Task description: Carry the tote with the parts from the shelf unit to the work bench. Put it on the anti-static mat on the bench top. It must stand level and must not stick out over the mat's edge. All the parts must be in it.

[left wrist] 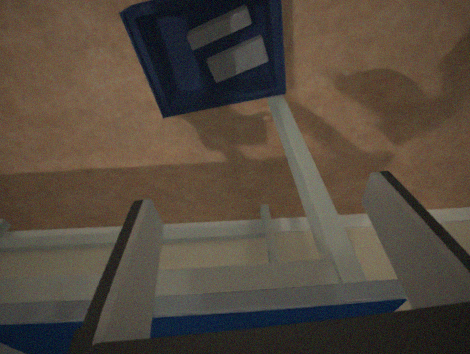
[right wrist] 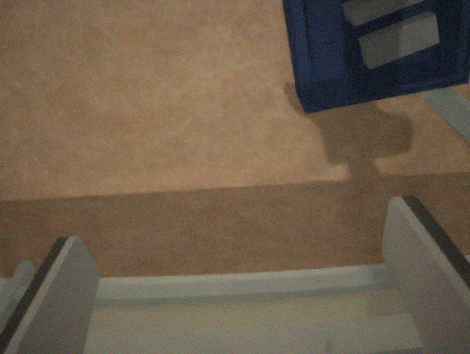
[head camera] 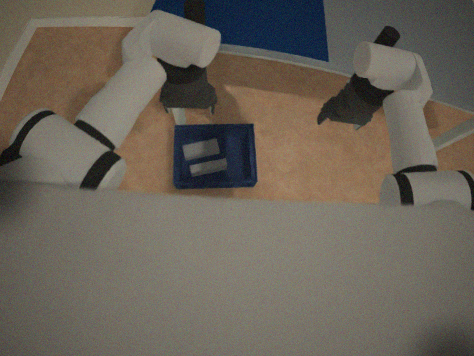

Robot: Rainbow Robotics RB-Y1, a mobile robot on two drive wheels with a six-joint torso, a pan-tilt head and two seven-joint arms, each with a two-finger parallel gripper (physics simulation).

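Frame: origin at the robot's base, x right, y ahead, z up, level; millimetres.
Seen in the pictures: left gripper, fingertip midpoint: (left wrist: 260, 199) (head camera: 190, 110); right gripper, fingertip midpoint: (right wrist: 234, 239) (head camera: 337, 123).
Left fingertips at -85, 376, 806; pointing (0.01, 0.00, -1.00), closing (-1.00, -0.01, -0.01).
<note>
Pixels of each thing's top centre, then the offset from my left fingertips to it, as dx, dy, dz. "pt": a spot on its surface instead. Level surfaces: height alone.
- blue tote at its top centre: (right wrist: 389, 34) (left wrist: 212, 57) (head camera: 214, 152) +51, +129, -658
- wider grey block at its top centre: (right wrist: 402, 42) (left wrist: 238, 61) (head camera: 200, 148) -23, +178, -747
- narrower grey block at its top centre: (right wrist: 392, 2) (left wrist: 219, 30) (head camera: 208, 165) +23, +76, -714
- blue mat at its surface level: dz -41
- bench top at its surface level: dz -43
- leg at a spot on its surface: (head camera: 455, 134) pt +1252, +219, -328
- Brown floor at its surface level: dz -805
The blue tote (head camera: 215, 182) (left wrist: 225, 101) (right wrist: 380, 90) is on the floor beside a bench leg, upright. In it lie a wider grey block (head camera: 201, 149) (left wrist: 238, 58) (right wrist: 400, 40) and a narrower grey block (head camera: 208, 167) (left wrist: 220, 28) (right wrist: 385, 10). A lighter blue patch shows beside them; I cannot tell if it is a part. The blue mat (head camera: 270, 27) (left wrist: 275, 316) lies on the bench top (head camera: 395, 17). My left gripper (head camera: 190, 111) (left wrist: 260, 199) is open and empty, higher than the tote and near its far-left side. My right gripper (head camera: 340, 125) (right wrist: 234, 239) is open and empty, right of the tote.
The bench leg (head camera: 179, 116) (left wrist: 305, 165) (right wrist: 452, 107) reaches the floor by the tote's corner. Another leg (head camera: 455, 134) shows at the right. Brown floor (head camera: 300, 160) surrounds the tote. My own grey body (head camera: 235, 270) fills the lower head view. A pale skirting strip (head camera: 85, 22) borders the floor.
</note>
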